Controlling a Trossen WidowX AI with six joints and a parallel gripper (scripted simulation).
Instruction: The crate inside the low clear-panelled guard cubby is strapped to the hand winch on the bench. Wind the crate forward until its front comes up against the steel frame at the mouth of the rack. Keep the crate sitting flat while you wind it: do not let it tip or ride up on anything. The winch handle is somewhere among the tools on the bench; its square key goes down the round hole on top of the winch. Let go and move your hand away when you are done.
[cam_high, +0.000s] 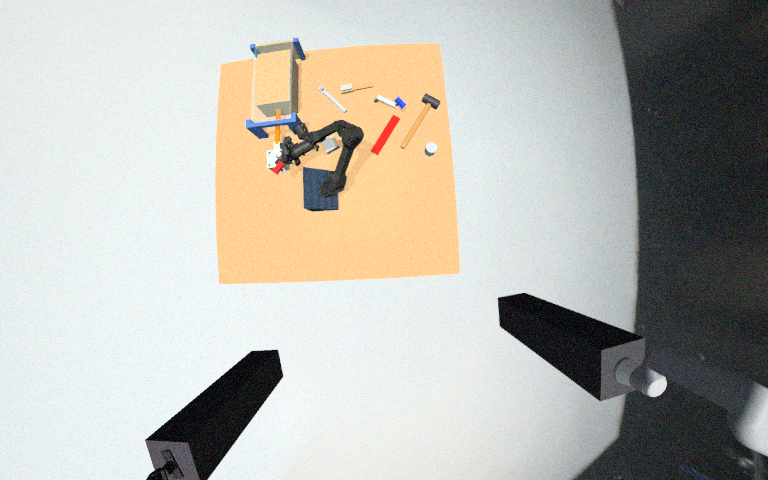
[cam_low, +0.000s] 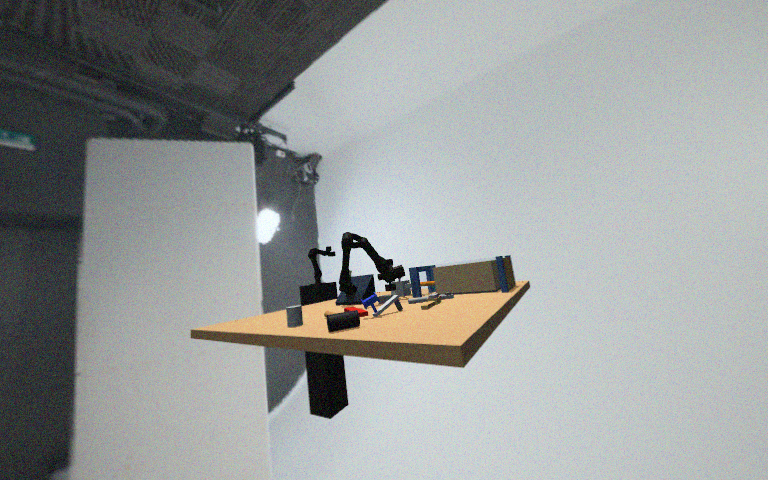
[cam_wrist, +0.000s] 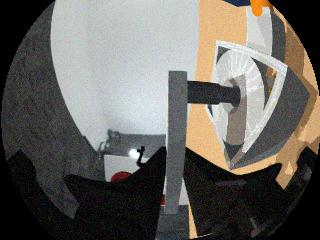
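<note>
Right now the red knob is 4 cm behind my gripper tip, 4 cm above it and 3 cm to the right of it. Round my gripper tip: winch: 10 cm below, 3 cm ahead, 1 cm to the left; then winch handle: 2 cm to the right, 1 cm behind, 1 cm above; then blue steel frame: 21 cm ahead, 3 cm below, 1 cm to the left.
</note>
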